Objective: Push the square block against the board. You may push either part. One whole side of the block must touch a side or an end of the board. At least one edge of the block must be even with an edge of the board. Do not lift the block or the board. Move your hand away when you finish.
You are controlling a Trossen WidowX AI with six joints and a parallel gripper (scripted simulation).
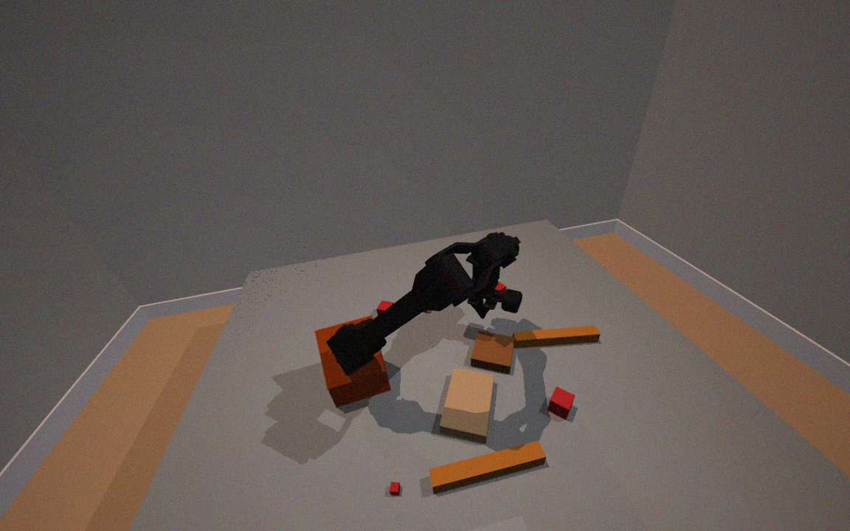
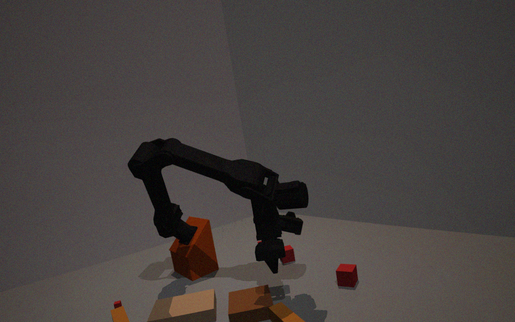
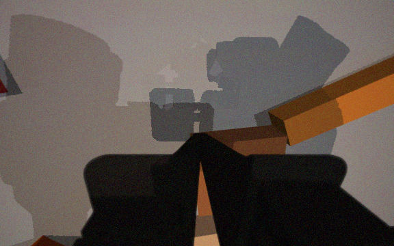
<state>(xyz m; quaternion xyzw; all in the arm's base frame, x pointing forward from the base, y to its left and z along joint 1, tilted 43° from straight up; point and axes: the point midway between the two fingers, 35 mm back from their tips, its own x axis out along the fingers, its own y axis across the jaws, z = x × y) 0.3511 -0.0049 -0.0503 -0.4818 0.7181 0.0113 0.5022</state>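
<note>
The darker brown square block lies 80 mm to the right of my gripper tip, 50 mm below it and 10 mm behind it. The rest, counted from my gripper tip: tan flat slab: 190 mm to the right, 130 mm behind, 50 mm below.
</note>
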